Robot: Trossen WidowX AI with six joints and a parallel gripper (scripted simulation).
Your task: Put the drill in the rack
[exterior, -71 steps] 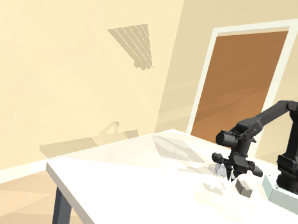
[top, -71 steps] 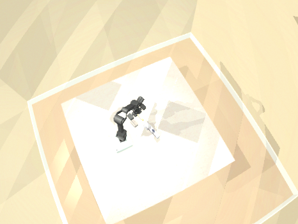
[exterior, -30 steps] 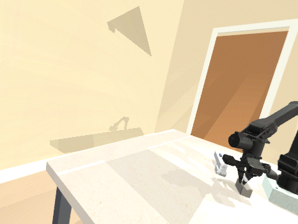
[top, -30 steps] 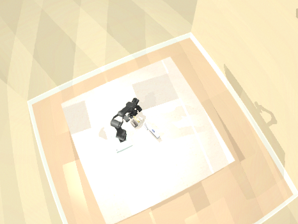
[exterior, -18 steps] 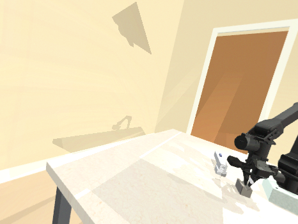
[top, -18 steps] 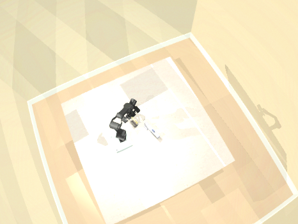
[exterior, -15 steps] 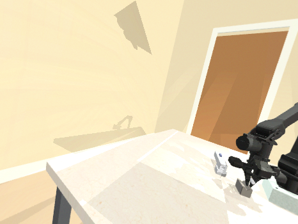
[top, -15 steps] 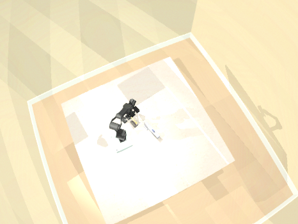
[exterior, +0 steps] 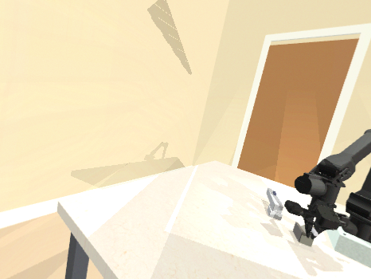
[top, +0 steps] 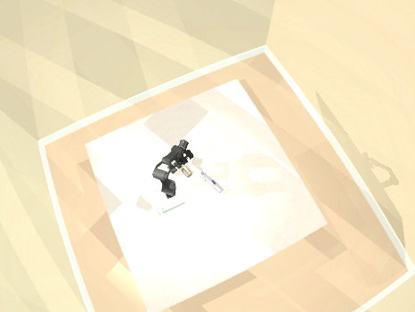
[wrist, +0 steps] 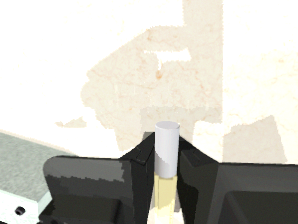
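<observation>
My gripper tip is now 4 cm to the left of the drill, 3 cm below it and 1 cm short of it. The rest, counted from my gripper tip: grey rack 5 cm to the right, 2 cm below, 2 cm ahead; then blue key 20 cm to the right, 15 cm ahead, 1 cm above.
</observation>
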